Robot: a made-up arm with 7 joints.
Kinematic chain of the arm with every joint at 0, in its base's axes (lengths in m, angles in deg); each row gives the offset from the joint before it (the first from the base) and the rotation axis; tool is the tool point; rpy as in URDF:
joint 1: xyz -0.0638 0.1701 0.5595 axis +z
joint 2: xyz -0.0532 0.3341 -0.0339 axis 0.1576 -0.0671 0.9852
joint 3: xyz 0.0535 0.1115 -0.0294 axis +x
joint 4: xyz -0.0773 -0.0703 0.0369 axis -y
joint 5: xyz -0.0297 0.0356 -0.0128 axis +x
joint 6: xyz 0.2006 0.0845 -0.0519 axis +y
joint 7: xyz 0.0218 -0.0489 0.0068 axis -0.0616 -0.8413 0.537
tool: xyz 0.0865 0.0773 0.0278 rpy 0 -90 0
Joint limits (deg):
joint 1: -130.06..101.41
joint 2: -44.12..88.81
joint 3: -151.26..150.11
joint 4: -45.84..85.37
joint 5: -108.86..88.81
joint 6: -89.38..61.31
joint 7: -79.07..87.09
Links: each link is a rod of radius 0.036 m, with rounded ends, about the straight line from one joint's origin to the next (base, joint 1, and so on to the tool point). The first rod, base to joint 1, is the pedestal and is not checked.
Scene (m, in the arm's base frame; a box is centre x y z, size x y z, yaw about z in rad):
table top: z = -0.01
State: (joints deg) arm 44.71 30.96 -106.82 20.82 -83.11 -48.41 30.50
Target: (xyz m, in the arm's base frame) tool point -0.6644 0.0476 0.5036
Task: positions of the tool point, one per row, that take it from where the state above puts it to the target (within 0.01 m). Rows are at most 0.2 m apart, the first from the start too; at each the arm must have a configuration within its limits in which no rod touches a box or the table.
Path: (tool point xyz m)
1: -0.4840 0.4947 0.5028
2: -0.5861 0.3781 0.5017
3: -0.6511 0.2244 0.5021
4: -0.6644 0.0477 0.5036

